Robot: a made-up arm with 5 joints. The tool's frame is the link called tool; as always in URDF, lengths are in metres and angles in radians. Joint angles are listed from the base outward. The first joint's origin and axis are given. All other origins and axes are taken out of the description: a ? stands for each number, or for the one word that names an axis. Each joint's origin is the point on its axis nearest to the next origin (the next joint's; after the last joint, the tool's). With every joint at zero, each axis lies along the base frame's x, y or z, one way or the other. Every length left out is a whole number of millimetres.
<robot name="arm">
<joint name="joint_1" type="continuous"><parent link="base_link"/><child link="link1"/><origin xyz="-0.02 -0.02 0.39" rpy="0 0 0"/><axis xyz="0 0 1"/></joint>
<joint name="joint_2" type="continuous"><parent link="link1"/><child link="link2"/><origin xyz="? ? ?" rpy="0 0 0"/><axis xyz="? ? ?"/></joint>
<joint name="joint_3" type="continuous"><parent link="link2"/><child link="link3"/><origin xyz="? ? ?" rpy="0 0 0"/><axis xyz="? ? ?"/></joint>
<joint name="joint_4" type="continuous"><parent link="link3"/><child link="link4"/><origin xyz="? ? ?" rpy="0 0 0"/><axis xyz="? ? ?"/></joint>
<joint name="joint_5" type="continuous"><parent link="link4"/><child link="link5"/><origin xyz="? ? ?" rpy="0 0 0"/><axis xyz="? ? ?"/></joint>
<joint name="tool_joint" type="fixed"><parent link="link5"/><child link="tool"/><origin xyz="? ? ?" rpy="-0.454 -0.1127 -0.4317"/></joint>
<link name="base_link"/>
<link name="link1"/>
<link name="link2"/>
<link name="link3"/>
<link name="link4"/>
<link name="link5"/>
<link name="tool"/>
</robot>
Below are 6 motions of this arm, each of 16 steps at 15 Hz.
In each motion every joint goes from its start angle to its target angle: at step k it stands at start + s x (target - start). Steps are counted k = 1, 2, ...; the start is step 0. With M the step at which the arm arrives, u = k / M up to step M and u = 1 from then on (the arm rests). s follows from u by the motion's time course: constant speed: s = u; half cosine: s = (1 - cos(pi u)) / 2; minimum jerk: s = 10 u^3 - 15 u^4 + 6 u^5.
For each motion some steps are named. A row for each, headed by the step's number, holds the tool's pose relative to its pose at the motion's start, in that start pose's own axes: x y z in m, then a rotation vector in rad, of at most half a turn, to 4 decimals.
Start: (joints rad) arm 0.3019 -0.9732 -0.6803 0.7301 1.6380
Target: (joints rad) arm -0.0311 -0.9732 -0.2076 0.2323 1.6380
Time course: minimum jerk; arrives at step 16
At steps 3, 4, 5, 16:
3: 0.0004 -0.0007 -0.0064 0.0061 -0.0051 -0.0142
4: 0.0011 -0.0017 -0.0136 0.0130 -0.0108 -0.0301
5: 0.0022 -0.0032 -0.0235 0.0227 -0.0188 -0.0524
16: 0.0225 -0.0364 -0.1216 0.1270 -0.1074 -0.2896

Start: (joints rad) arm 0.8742 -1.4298 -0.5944 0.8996 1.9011
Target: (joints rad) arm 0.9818 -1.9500 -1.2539 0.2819 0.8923
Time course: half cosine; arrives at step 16
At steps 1, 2, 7, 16:
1: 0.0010 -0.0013 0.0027 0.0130 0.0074 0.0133
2: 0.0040 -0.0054 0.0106 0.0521 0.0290 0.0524
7: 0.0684 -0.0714 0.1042 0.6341 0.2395 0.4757
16: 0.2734 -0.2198 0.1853 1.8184 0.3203 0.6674

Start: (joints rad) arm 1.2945 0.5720 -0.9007 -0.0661 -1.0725
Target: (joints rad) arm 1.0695 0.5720 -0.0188 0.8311 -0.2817
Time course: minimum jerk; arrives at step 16
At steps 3, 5, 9, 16:
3: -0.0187 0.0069 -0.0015 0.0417 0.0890 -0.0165
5: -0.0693 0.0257 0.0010 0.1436 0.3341 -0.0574
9: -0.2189 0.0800 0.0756 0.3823 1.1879 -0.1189
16: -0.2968 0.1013 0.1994 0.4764 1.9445 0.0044

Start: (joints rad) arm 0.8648 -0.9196 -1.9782 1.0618 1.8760
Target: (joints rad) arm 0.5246 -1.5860 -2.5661 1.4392 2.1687
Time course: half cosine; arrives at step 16
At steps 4, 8, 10, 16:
4: -0.0016 -0.0557 0.0776 0.1219 0.0664 -0.0128
8: 0.0079 -0.2437 0.2250 0.4016 0.2388 -0.0056
10: 0.0229 -0.3692 0.2736 0.5419 0.3384 0.0219
16: 0.0659 -0.5884 0.2977 0.7464 0.5062 0.1025

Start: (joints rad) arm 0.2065 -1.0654 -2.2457 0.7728 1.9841
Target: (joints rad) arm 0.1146 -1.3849 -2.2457 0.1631 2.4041
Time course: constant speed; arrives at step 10
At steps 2, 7, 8, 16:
2: -0.0189 -0.0179 0.0524 0.1160 0.1600 -0.0123
7: -0.0527 -0.0846 0.1845 0.3443 0.5957 0.0003
8: -0.0566 -0.1016 0.2105 0.3786 0.6876 0.0111
16: -0.0614 -0.1389 0.2611 0.4349 0.8744 0.0416

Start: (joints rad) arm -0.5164 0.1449 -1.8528 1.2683 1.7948
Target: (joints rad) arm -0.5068 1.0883 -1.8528 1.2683 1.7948
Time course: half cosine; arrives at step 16
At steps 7, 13, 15, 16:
7: -0.0605 0.1453 -0.2135 -0.2992 -0.2239 -0.0674
13: -0.0499 0.2291 -0.5398 -0.6794 -0.5111 -0.1537
15: -0.0400 0.2306 -0.5883 -0.7346 -0.5530 -0.1663
16: -0.0386 0.2306 -0.5945 -0.7417 -0.5584 -0.1679

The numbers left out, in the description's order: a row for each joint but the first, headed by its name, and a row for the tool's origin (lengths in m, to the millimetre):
joint_2: xyz -0.03 0.01 0, axis 0 1 0
joint_3: xyz 0.11 0 0.48, axis 0 1 0
joint_4: xyz 0.05 0 -0.27, axis 0 1 0
joint_5: xyz 0.05 0 -0.05, axis 0 0 -1
tool: xyz -0.02 -0.03 0

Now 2 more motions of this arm.
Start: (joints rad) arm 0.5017 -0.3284 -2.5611 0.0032 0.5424
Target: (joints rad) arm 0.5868 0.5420 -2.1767 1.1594 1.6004
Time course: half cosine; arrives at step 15
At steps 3, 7, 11, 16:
3: -0.0524 -0.0553 -0.0419 -0.2062 0.1473 -0.0233
7: -0.2438 -0.2895 -0.1133 -1.0546 0.5174 -0.1235
11: -0.4182 -0.5536 -0.0507 -2.0756 0.5133 -0.1395
16: -0.4737 -0.6566 0.0127 -2.4960 0.3417 -0.0647

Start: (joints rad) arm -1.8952 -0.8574 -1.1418 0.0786 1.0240
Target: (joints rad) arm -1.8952 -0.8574 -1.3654 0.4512 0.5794
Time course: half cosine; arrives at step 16
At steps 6, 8, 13, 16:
6: 0.0073 0.0119 0.0104 -0.0295 -0.0545 0.1308
8: 0.0118 0.0191 0.0175 -0.0473 -0.0854 0.2131
13: 0.0217 0.0343 0.0344 -0.0839 -0.1449 0.3951
16: 0.0237 0.0372 0.0380 -0.0910 -0.1557 0.4324

